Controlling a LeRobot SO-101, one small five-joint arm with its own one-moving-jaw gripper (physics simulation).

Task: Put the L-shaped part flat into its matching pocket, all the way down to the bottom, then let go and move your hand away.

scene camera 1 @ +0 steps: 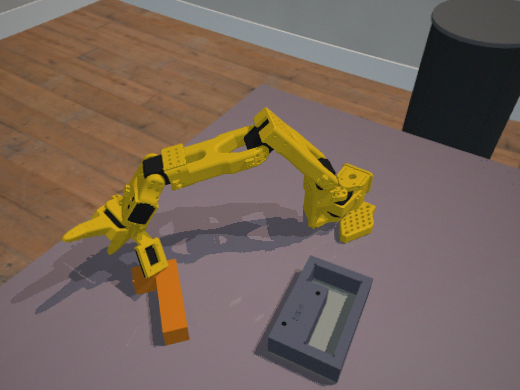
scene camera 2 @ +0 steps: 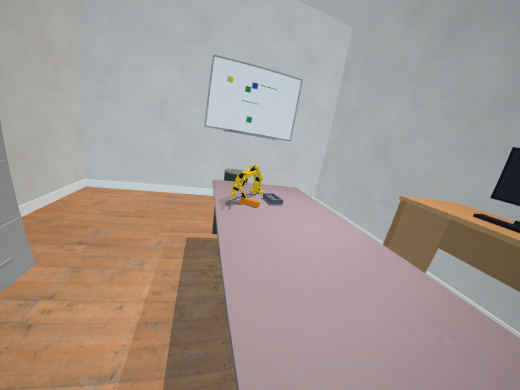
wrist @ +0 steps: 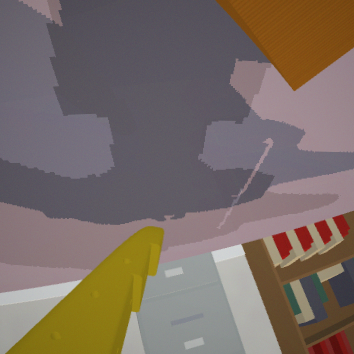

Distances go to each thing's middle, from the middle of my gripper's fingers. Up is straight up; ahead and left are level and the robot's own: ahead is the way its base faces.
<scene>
I see my gripper 10 cm above the orange L-shaped part [scene camera 1: 174, 325], 8 cm to the right of it and 1 cm past it. Round my hand: grey pocket block [scene camera 1: 315, 329] (27 cm to the left, 10 cm behind, 9 cm below).
</scene>
